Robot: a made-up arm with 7 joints.
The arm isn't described. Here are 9 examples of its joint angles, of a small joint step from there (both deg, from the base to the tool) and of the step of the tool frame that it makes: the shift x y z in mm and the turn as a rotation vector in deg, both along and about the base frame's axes.
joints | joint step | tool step
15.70 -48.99 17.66 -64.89 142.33 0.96 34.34 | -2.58 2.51 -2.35 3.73 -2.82 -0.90 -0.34 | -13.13 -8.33 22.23 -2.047 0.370 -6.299
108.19 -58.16 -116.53 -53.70 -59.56 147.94 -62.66 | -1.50 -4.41 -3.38 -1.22 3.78 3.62 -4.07 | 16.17 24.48 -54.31 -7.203 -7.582 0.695
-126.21 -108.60 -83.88 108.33 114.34 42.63 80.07 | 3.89 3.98 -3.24 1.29 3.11 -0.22 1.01 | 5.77 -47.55 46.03 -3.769 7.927 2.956
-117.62 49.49 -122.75 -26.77 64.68 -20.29 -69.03 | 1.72 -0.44 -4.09 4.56 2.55 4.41 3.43 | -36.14 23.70 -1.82 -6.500 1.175 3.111
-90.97 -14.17 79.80 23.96 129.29 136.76 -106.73 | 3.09 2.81 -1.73 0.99 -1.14 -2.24 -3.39 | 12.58 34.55 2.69 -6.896 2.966 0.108
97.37 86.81 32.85 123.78 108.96 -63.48 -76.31 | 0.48 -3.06 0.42 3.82 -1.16 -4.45 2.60 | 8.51 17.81 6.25 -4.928 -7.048 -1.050
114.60 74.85 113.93 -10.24 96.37 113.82 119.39 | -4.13 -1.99 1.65 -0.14 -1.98 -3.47 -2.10 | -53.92 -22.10 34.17 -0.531 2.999 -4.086
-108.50 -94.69 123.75 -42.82 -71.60 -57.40 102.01 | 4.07 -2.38 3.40 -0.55 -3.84 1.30 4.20 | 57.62 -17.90 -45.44 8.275 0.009 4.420
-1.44 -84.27 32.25 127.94 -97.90 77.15 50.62 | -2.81 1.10 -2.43 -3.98 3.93 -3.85 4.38 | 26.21 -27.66 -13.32 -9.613 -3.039 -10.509
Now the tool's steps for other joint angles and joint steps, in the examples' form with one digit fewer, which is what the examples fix.
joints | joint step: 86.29 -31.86 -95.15 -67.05 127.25 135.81 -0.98 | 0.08 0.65 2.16 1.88 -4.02 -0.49 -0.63
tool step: -0.2 -12.2 14.5 4.67 1.01 -1.02
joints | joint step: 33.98 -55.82 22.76 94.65 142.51 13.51 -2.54 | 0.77 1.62 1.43 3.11 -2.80 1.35 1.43
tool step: -27.1 -5.4 13.4 -1.84 1.21 5.33
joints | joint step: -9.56 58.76 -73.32 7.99 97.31 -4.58 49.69 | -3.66 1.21 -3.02 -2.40 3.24 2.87 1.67
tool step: -19.8 62.0 -22.7 -0.41 -4.12 -3.35
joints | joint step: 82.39 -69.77 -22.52 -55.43 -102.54 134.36 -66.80 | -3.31 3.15 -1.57 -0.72 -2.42 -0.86 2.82
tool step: 29.1 -20.6 30.6 2.61 -0.59 -4.83
